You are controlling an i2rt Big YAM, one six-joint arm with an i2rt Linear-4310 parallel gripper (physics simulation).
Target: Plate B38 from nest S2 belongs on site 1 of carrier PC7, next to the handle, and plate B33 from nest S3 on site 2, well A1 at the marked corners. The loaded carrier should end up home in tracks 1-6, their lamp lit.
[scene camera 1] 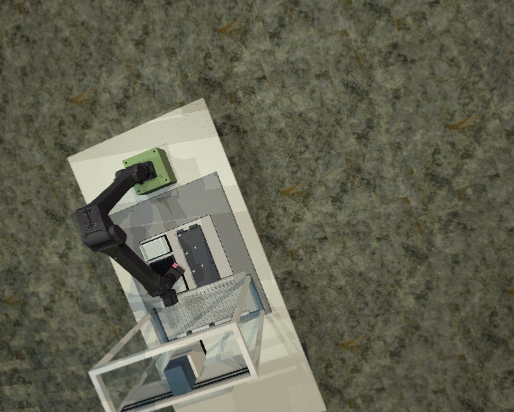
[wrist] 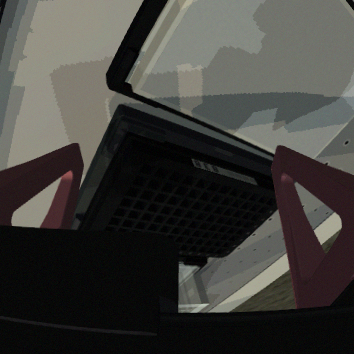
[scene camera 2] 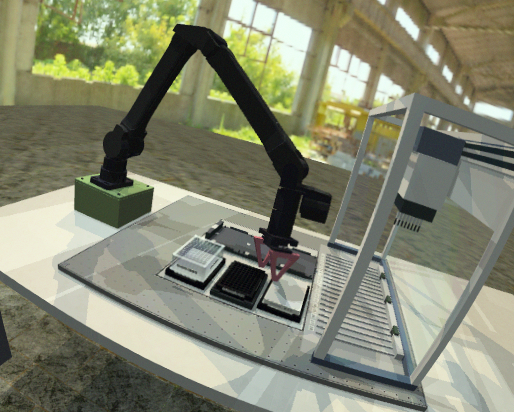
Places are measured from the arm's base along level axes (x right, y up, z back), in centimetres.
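Pixels of known places: gripper, fingertip midpoint: (scene camera 1: 173, 274) (wrist: 176, 154) (scene camera 2: 267, 273); arm's base at its link origin: (scene camera 1: 143, 172) (scene camera 2: 111, 183).
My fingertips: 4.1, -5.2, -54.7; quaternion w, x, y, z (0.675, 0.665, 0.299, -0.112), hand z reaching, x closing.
Observation:
For each thing: its top centre in the pictures, then the offset to it from my fingertips, as dx, dy, dz. "spot": a spot on its surface instead.
- black well plate at its top centre: (wrist: 192, 219) (scene camera 2: 242, 277) (scene camera 1: 162, 268) +4.7, -0.6, +4.6
- third nest at a spot on its surface: (scene camera 2: 287, 296) spot: +5.1, -0.6, -6.7
- long dark carrier at its top centre: (scene camera 2: 264, 243) (scene camera 1: 197, 256) -15.5, -0.2, +5.9
My gripper (scene camera 1: 176, 269) (scene camera 2: 270, 273) (wrist: 176, 154) is open and empty. It hangs above the row of nests, its fingers apart over a black well plate (scene camera 2: 242, 281) (wrist: 190, 205) in the middle nest. A clear, pale plate stack (scene camera 1: 155, 247) (scene camera 2: 198, 257) sits in the nest nearer the arm base. The third nest (scene camera 2: 287, 296), nearer the tracks, is a black frame with a pale, flat inside. The long dark carrier (scene camera 1: 200, 255) (scene camera 2: 235, 242) lies beside the nests. The ribbed tracks (scene camera 1: 210, 305) (scene camera 2: 350, 300) lie under the gantry. Plate names, marked corners and a lit lamp cannot be made out.
A pale gantry frame (scene camera 1: 162, 350) (scene camera 2: 374, 225) with slanting posts stands over the tracks. A pipetting head (scene camera 1: 180, 375) (scene camera 2: 427, 182) hangs inside it. Small green blocks (scene camera 2: 388, 299) sit along the tracks' far edge. The arm stands on a green base (scene camera 1: 162, 172) (scene camera 2: 112, 204).

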